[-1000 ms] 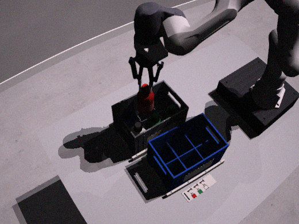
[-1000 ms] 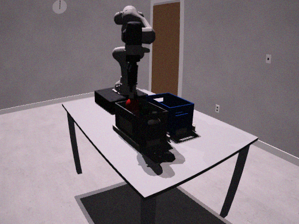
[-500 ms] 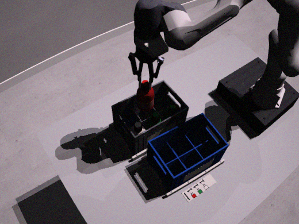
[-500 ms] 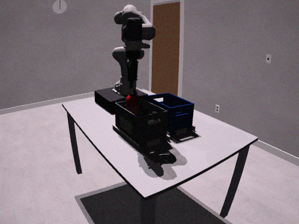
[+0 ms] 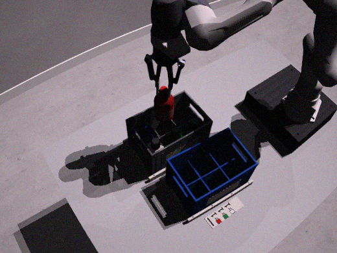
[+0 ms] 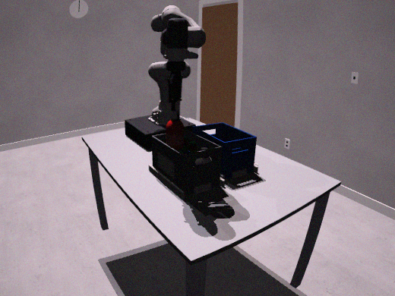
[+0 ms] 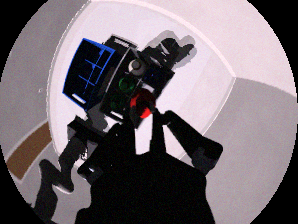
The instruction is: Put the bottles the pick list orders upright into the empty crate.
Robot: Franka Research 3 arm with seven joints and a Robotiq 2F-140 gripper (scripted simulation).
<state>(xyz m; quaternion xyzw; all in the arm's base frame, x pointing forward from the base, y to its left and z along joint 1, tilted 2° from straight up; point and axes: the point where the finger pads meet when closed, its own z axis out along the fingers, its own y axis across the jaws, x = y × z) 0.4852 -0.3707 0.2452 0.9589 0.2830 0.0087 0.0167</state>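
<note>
Now: the red-label bottle 80 mm below my hand. From my hand the other things lie so: black crate 230 mm below, 40 mm to the left, 10 mm ahead; then white-labelled bottle 230 mm below, 100 mm ahead, 70 mm to the left; then blue-label bottle 230 mm below, 90 mm ahead, 10 mm to the right.
</note>
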